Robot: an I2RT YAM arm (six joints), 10 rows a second.
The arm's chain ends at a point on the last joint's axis. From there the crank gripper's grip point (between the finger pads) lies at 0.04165 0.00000 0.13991 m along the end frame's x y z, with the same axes.
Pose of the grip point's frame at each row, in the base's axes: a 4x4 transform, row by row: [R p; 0 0 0 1], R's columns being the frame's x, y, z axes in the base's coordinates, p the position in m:
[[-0.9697, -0.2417, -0.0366, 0.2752], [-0.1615, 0.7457, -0.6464, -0.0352], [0.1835, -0.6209, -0.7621, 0.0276], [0, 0, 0, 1]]
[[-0.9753, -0.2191, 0.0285, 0.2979], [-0.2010, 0.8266, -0.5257, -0.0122], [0.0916, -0.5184, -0.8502, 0.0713], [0, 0, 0, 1]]
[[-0.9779, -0.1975, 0.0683, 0.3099], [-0.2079, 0.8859, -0.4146, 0.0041], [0.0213, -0.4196, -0.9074, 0.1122], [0, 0, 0, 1]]
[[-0.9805, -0.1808, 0.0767, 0.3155], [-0.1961, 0.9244, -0.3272, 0.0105], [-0.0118, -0.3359, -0.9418, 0.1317], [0, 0, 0, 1]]
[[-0.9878, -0.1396, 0.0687, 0.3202], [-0.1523, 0.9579, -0.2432, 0.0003], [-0.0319, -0.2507, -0.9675, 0.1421], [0, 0, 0, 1]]
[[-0.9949, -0.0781, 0.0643, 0.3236], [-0.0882, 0.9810, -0.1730, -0.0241], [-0.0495, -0.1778, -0.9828, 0.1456], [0, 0, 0, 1]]
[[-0.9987, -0.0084, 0.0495, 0.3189], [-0.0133, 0.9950, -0.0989, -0.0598], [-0.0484, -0.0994, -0.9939, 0.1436], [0, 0, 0, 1]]
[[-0.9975, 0.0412, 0.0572, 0.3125], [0.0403, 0.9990, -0.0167, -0.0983], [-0.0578, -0.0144, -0.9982, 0.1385], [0, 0, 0, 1]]
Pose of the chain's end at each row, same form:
[[-0.9697, -0.2417, -0.0366, 0.3207], [-0.1615, 0.7457, -0.6464, 0.0620], [0.1835, -0.6209, -0.7621, 0.1266], [0, 0, 0, 1]]
[[-0.9753, -0.2191, 0.0285, 0.3345], [-0.2010, 0.8266, -0.5257, 0.0697], [0.0916, -0.5184, -0.8502, 0.1864], [0, 0, 0, 1]]
[[-0.9779, -0.1975, 0.0683, 0.3411], [-0.2079, 0.8859, -0.4146, 0.0708], [0.0213, -0.4196, -0.9074, 0.2383], [0, 0, 0, 1]]
[[-0.9805, -0.1808, 0.0767, 0.3456], [-0.1961, 0.9244, -0.3272, 0.0644], [-0.0118, -0.3359, -0.9418, 0.2640], [0, 0, 0, 1]]
[[-0.9878, -0.1396, 0.0687, 0.3517], [-0.1523, 0.9579, -0.2432, 0.0407], [-0.0319, -0.2507, -0.9675, 0.2788], [0, 0, 0, 1]]
[[-0.9949, -0.0781, 0.0643, 0.3560], [-0.0882, 0.9810, -0.1730, 0.0038], [-0.0495, -0.1778, -0.9828, 0.2852], [0, 0, 0, 1]]
[[-0.9987, -0.0084, 0.0495, 0.3536], [-0.0133, 0.9950, -0.0989, -0.0454], [-0.0484, -0.0994, -0.9939, 0.2847], [0, 0, 0, 1]]
[[-0.9975, 0.0412, 0.0572, 0.3460], [0.0403, 0.9990, -0.0167, -0.0976], [-0.0578, -0.0144, -0.9982, 0.2806], [0, 0, 0, 1]]

